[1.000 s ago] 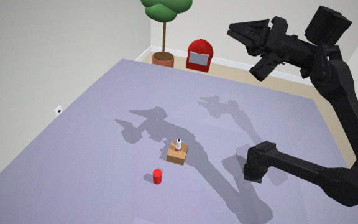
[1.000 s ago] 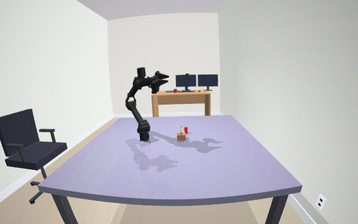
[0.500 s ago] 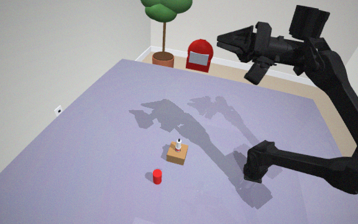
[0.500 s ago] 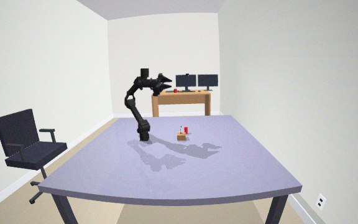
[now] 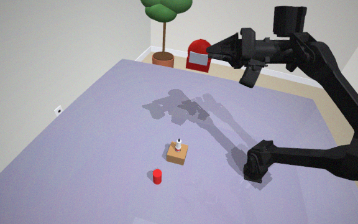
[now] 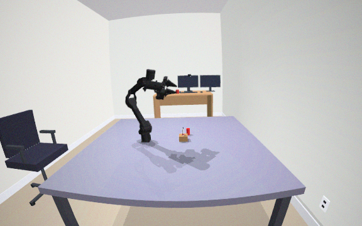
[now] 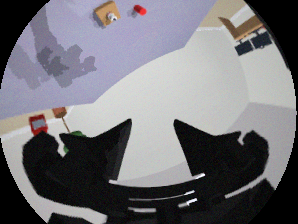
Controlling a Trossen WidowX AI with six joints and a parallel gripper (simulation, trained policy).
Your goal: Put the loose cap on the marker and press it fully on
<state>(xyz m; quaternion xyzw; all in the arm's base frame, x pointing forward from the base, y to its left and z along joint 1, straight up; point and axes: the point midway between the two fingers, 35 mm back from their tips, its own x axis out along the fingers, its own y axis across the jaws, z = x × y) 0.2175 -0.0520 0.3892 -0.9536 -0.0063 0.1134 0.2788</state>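
Right now my gripper tip is 7 cm short of the red cap, 17 cm to the right of it and 36 cm above it. Also, from my gripper tip: tan holder block (3 cm ahead, 5 cm to the left, 36 cm below); then white marker (3 cm ahead, 5 cm to the left, 31 cm below).
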